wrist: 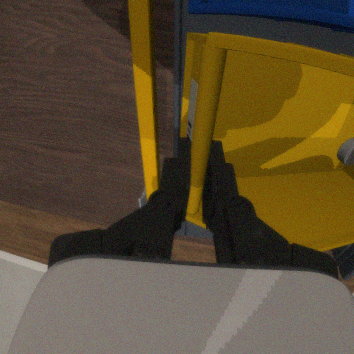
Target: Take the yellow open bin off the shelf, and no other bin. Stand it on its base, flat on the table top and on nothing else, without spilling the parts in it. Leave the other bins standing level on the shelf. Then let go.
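Places are measured from the arm's base along level axes (x ahead, y left, z up), in metres.
Pixels of known places: gripper, fingertip midpoint: (196,157).
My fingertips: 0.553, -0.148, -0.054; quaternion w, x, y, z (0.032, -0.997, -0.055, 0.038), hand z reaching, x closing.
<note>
Behind a point stands the place of what it marks, as x, y, z.
The yellow open bin (280,200) @[0.623, -0.170, -0.058] fills the right of the wrist view, with its inside facing the camera. A white label shows on the outside of its left wall. Part of one grey round piece (346,152) @[0.681, -0.136, -0.098] shows inside it at the right edge. My gripper (196,157) @[0.553, -0.148, -0.054] is shut on the bin's left side wall near the rim, one black finger outside and one inside. The bin's right side is cut off by the view. Whether its base touches the shelf (240,26) @[0.564, -0.075, -0.118] cannot be told.
A blue bin (270,7) @[0.565, -0.066, -0.053] shows at the top right, beyond the yellow bin. A yellow upright post (143,95) @[0.516, -0.119, -0.059] stands left of my gripper, close to the left finger. Dark wood surface (65,115) @[0.421, -0.178, -0.124] lies at the left, with a lighter wood strip below it and a pale area at bottom left.
</note>
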